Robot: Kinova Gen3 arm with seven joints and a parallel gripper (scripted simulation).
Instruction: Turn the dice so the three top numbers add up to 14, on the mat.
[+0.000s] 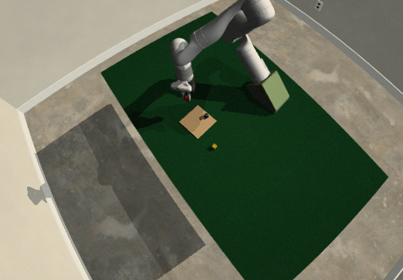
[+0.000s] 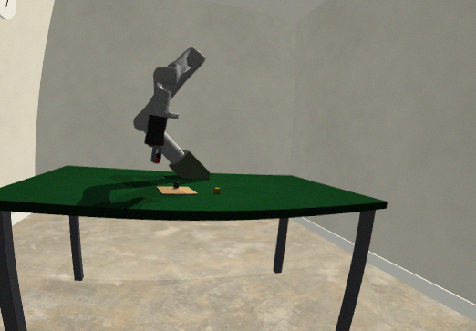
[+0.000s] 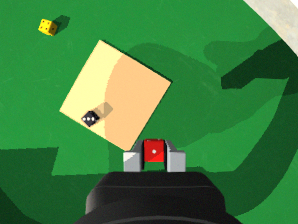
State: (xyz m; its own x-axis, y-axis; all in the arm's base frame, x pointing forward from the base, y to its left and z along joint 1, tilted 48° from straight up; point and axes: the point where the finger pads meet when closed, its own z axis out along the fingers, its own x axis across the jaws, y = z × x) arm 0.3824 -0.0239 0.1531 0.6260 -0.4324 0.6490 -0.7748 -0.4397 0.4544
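My hand is 9 cm to the right of the tan mat and 13 cm above it. The rest, counted from my hand: black die (5 cm behind, 9 cm to the left, 12 cm below); then yellow die (3 cm ahead, 25 cm to the left, 12 cm below); then red die (1 cm below).
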